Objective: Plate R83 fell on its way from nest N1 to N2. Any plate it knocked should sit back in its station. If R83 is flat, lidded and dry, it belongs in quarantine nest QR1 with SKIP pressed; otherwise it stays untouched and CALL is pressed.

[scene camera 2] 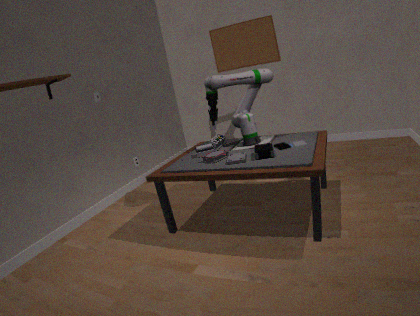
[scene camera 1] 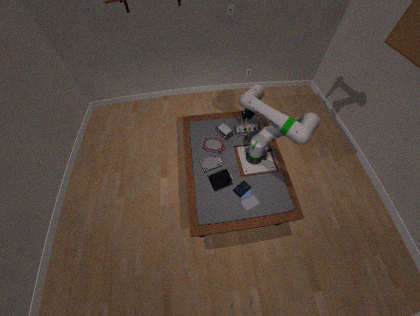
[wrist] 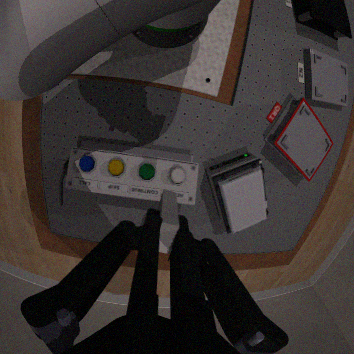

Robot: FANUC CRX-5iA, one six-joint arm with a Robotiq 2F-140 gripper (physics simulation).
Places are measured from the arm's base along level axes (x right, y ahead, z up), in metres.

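Pixels of known places: gripper, between the fingertips: (scene camera 2: 214, 129) (scene camera 1: 244, 123) (wrist: 165, 202); arm's base, origin of its link: (scene camera 2: 252, 143) (scene camera 1: 253, 157) (wrist: 165, 12).
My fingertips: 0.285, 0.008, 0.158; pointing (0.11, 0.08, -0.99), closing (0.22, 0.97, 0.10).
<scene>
Ahead of a thing's pixels: the offset from my fingertips to its top centre, as dx, dy, dz.
My gripper (scene camera 1: 243, 121) (scene camera 2: 213, 134) (wrist: 165, 202) is shut and empty, pointing down above the button panel @[+0.020, -0.053, -0.074] (scene camera 1: 255, 131) (scene camera 2: 218, 140) (wrist: 132, 188). In the wrist view its tips overlap the panel's edge near the white button @[+0.007, +0.024, -0.083] (wrist: 177, 175). The blue CALL button @[-0.011, -0.125, -0.083] (wrist: 86, 163), yellow SKIP button @[-0.006, -0.075, -0.083] (wrist: 116, 167) and green button @[+0.001, -0.025, -0.083] (wrist: 147, 171) show uncovered. The red-rimmed nest QR1 @[-0.069, +0.314, -0.112] (scene camera 1: 214, 145) (wrist: 304, 141) and grey nest N2 @[-0.237, +0.391, -0.129] (scene camera 1: 211, 163) (wrist: 330, 79) hold no visible plate. A pale-topped block @[+0.060, +0.163, -0.088] (scene camera 1: 225, 129) (wrist: 243, 199) sits on a dark unit with a green light. I cannot tell which object is R83.
A black boxy object @[-0.423, +0.353, -0.095] (scene camera 1: 220, 180) (scene camera 2: 264, 151) (wrist: 322, 15) stands beyond N2. A dark square item @[-0.540, +0.204, -0.143] (scene camera 1: 242, 189) (scene camera 2: 282, 146) and a pale sheet @[-0.666, +0.181, -0.150] (scene camera 1: 250, 202) (scene camera 2: 299, 143) lie farther along. The arm's base stands on a wood-edged white board (scene camera 1: 243, 167) (wrist: 212, 82).
</scene>
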